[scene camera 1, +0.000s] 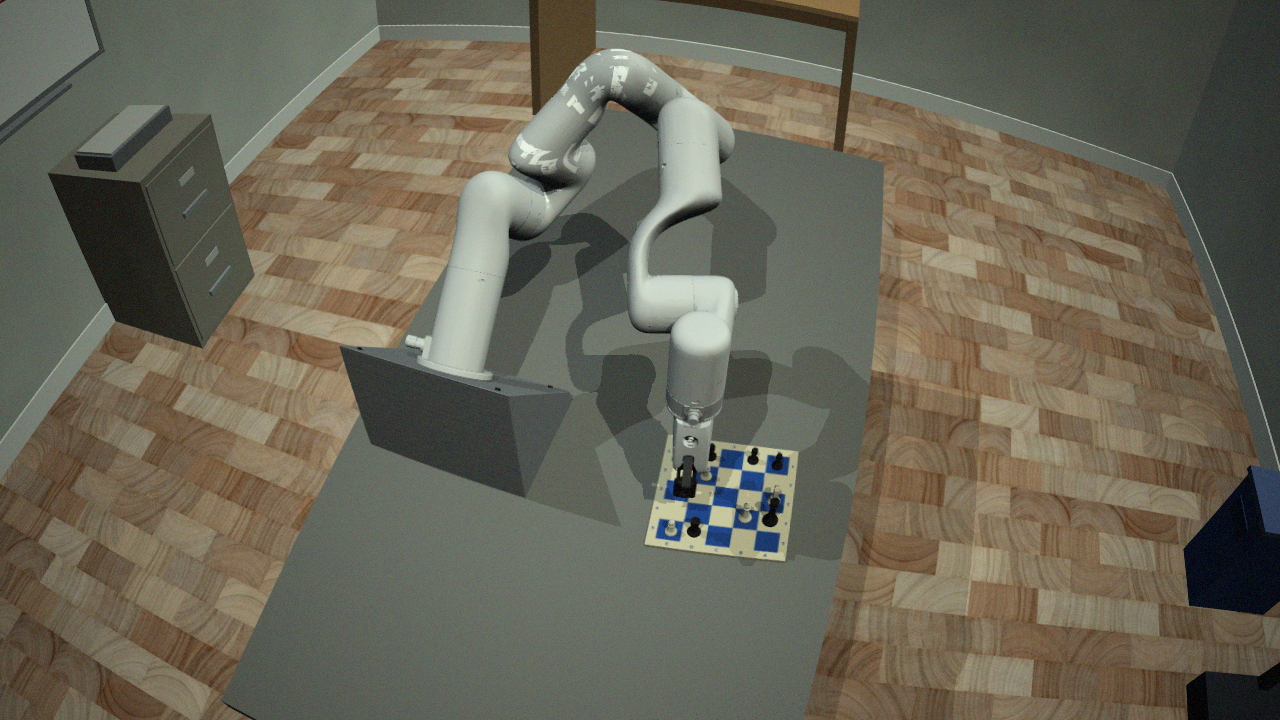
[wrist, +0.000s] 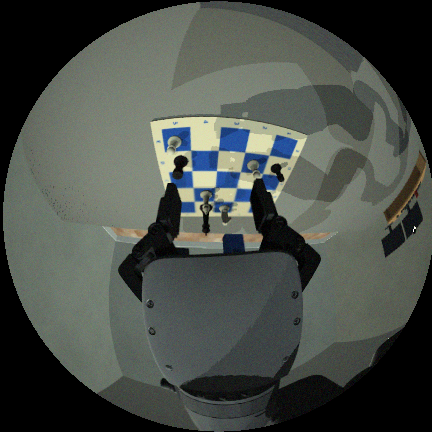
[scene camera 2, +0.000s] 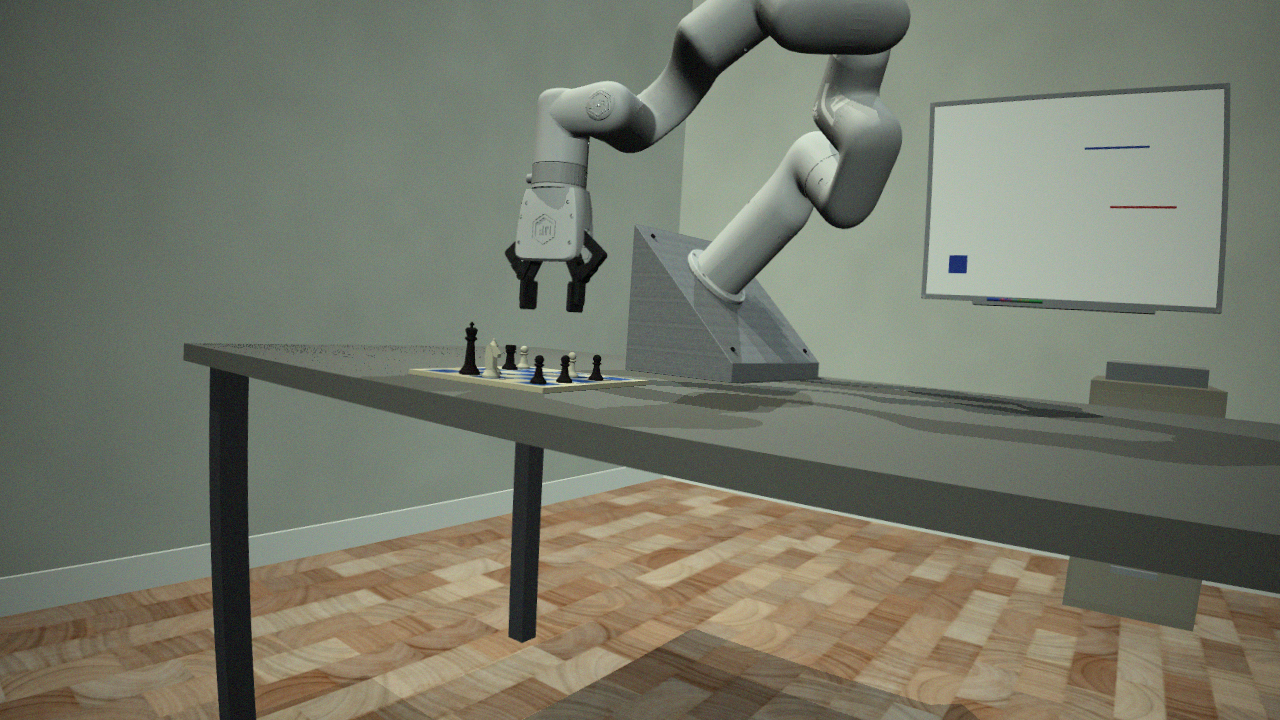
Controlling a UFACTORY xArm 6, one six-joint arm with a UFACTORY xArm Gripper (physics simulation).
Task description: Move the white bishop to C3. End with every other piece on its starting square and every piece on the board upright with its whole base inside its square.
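Frame: origin at the arm's base, x ahead, y up, z right, level; millimetres.
Seen in the pictures: gripper, between the fingertips: (scene camera 1: 685,474) (wrist: 214,189) (scene camera 2: 550,310); arm's base, origin of its link: (scene camera 1: 453,371) (scene camera 2: 715,278).
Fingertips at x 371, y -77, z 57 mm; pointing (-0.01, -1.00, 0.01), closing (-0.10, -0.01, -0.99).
Observation:
Pixels of each thing's top centre, then the offset from my fingertips to it. "*": a spot on its surface instead.
- board, centre of its top: (scene camera 2: 531,374) (scene camera 1: 725,497) (wrist: 227,179) dx +64, dy -84, dz -28 mm
- white piece, centre of its top: (scene camera 1: 748,502) (wrist: 205,213) dx +100, dy -40, dz +6 mm
- blue C3 square, a spot on its surface: (scene camera 1: 725,497) (wrist: 226,179) * dx +63, dy -84, dz -28 mm
- black king, centre of its top: (scene camera 2: 472,321) (scene camera 1: 776,498) (wrist: 205,235) dx +140, dy -20, dz +6 mm
- white knight, centre of its top: (scene camera 2: 492,343) (scene camera 1: 777,487) (wrist: 225,224) dx +141, dy -44, dz -33 mm
- black rook, centre of its top: (wrist: 176,175) (scene camera 2: 510,345) (scene camera 1: 695,520) dx +26, dy -51, dz +46 mm
The board (scene camera 1: 791,488) (scene camera 2: 617,385) (wrist: 215,120) lies flat. A white piece (scene camera 1: 745,513) (wrist: 206,196) stands upright on B4; it looks like the bishop, but its head is small, and in scene camera 2 the knight seems to hide it. The blue C3 square (scene camera 1: 725,497) (wrist: 228,178) bears no piece. My gripper (scene camera 1: 685,489) (scene camera 2: 552,308) (wrist: 214,189) is open and empty, high above the pieces, fingers pointing down. In the wrist view its fingertips frame the board's middle.
The black king (scene camera 1: 771,513) (scene camera 2: 470,351) on A4 and white knight (scene camera 2: 492,359) (wrist: 225,212) on A3 stand near B4. A white pawn (scene camera 1: 671,528) is on E5, a black rook (scene camera 1: 694,526) (wrist: 179,166) on D5. Another white pawn (scene camera 2: 572,362) (wrist: 254,165) is on D2. Black pawns stand along row 1.

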